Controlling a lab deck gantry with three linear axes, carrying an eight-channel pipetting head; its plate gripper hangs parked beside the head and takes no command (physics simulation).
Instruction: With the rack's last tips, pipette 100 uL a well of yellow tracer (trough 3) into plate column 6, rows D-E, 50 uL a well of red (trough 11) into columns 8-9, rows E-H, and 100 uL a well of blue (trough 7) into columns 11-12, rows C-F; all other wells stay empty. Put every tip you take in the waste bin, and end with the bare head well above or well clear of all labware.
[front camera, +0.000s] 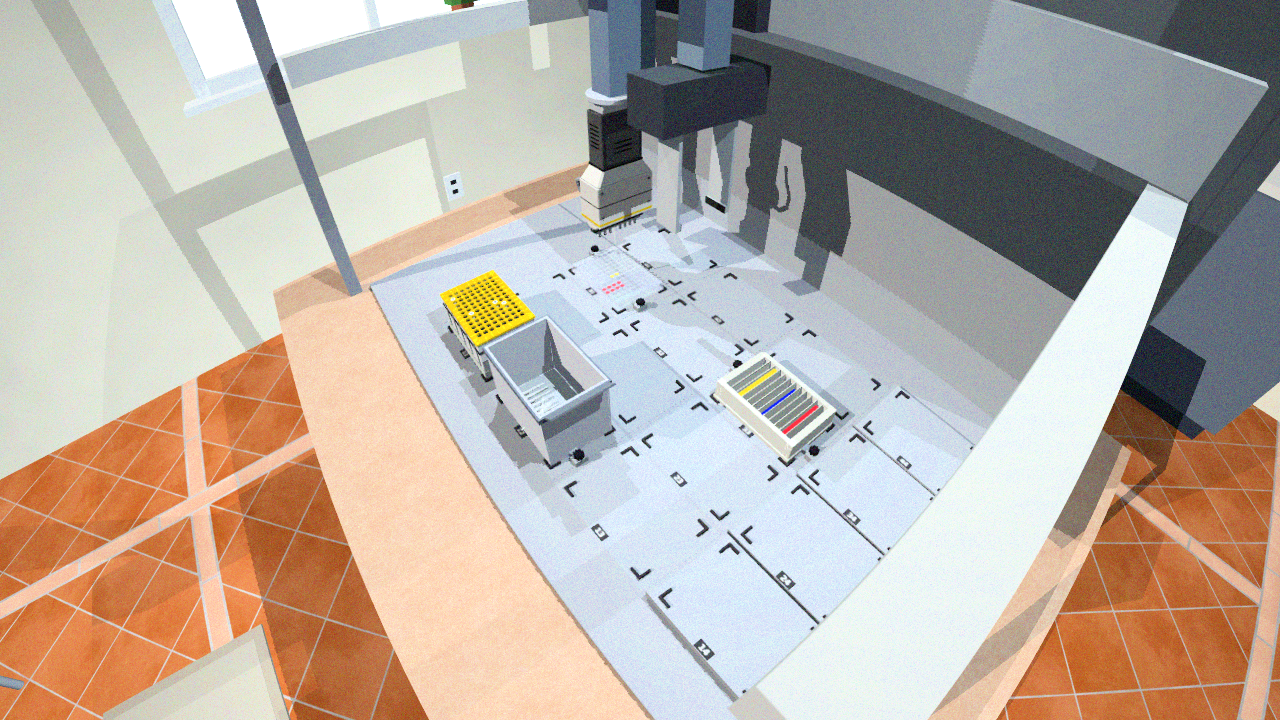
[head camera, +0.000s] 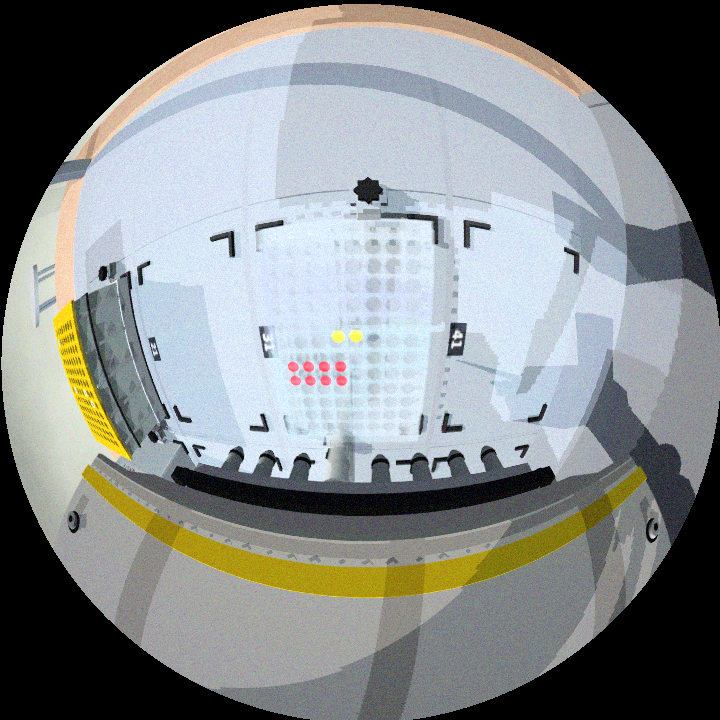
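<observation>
The plate (front camera: 594, 288) (head camera: 429, 402) shows red wells (front camera: 613, 287) (head camera: 317, 373) in columns 8-9, rows E-H, and two yellow wells (front camera: 614, 274) (head camera: 346, 335) in column 6, rows D-E. Its other wells look pale. The pipetting head (front camera: 615, 192) (head camera: 362, 580) is raised beside the plate. One pale tip (head camera: 340, 460) hangs from its fourth nozzle from the left in the head view; its contents are unclear. The trough rack (front camera: 729, 394) holds yellow (front camera: 759, 382), blue (front camera: 777, 400) and red (front camera: 800, 419). The yellow tip rack (front camera: 487, 308) (head camera: 87, 382) holds several tips. The waste bin (front camera: 580, 428) contains pale tips. The parked plate gripper (front camera: 691, 219) is open and empty.
The bin stands directly beside the tip rack, and its walls rise high above the deck. Black clamp knobs (front camera: 640, 302) (head camera: 368, 190) stand at the plate's edges. A grey upright post (front camera: 308, 170) stands at the deck's left corner. A pale rail (front camera: 1002, 447) crosses the right side.
</observation>
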